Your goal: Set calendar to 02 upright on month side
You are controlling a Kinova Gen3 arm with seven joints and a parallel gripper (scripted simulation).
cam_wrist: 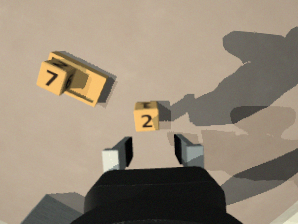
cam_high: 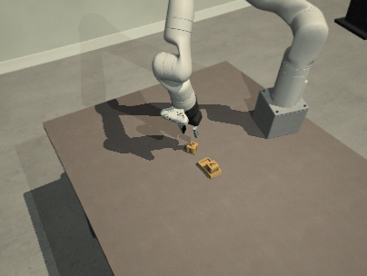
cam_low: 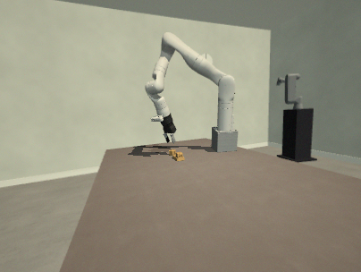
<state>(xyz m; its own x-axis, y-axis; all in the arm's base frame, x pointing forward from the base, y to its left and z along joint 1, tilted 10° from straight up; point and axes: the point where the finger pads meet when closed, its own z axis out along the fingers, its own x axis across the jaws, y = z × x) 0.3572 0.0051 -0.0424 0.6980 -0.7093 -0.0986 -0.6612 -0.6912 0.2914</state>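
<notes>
Now: hand 8 cm above the orange cube and 1 cm past it. From my hand the other things lie so: tray: 11 cm to the left, 9 cm below, 3 cm behind.
</notes>
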